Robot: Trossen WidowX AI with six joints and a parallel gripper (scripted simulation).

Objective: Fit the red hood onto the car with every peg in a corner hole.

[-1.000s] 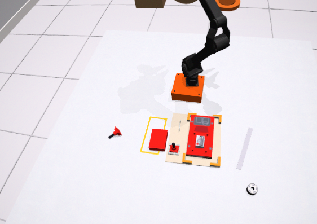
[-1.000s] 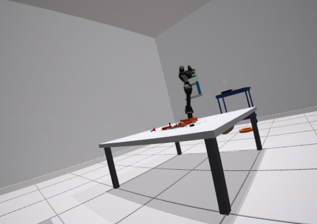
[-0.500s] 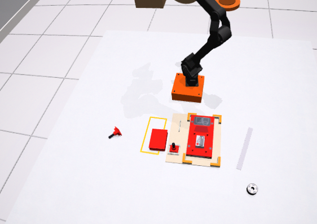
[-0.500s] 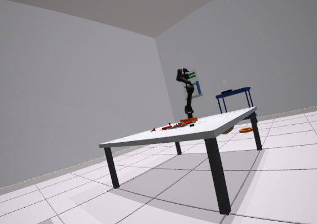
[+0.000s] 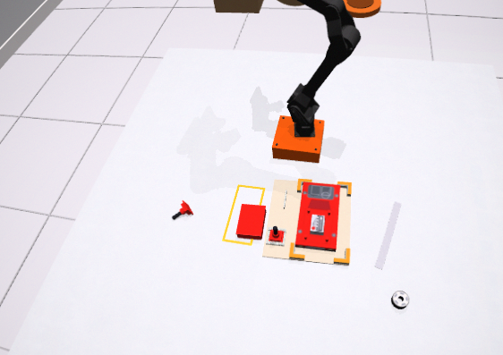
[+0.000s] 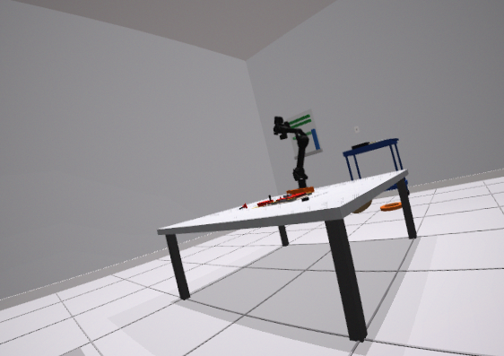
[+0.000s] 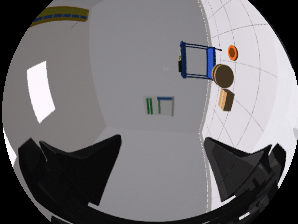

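Now: gripper tip 60 cm short of the red hood, 1 cm to the left of it and 57 cm above it. Also, from my gripper tip: grey strip: 64 cm ahead, 36 cm to the left, 58 cm below; grey engine block: 62 cm ahead, 17 cm to the left, 56 cm below.
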